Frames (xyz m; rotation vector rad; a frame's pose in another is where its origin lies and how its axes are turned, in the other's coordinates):
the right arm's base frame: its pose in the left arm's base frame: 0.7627 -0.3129 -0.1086 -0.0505 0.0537 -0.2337
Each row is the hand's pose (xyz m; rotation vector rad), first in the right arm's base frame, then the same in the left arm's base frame.
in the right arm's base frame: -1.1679 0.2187 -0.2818 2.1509 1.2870 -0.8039
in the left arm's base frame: -0.3381 0.1590 -0.3467 2.2804 1.0404 -0.9826
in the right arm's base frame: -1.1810 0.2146 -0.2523 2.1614 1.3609 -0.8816
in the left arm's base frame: -0.3500 0.1594 -0.3164 2.3045 1.1118 -1.0556
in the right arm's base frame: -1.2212 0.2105 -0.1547 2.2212 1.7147 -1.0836
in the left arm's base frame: -0.3843 0.1690 -0.2170 2.4275 1.4553 -1.2306
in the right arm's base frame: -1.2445 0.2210 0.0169 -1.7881 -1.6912 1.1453
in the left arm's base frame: -0.3944 0.1922 -0.0453 -1.9089 -1.3912 1.1307
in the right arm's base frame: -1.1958 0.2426 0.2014 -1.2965 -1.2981 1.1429
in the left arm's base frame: -0.3312 0.2099 0.1352 -1.4044 -1.0535 1.0435
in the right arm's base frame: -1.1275 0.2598 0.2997 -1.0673 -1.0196 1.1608
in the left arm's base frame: -0.2551 0.2150 0.2290 -1.1561 -0.8037 1.0235
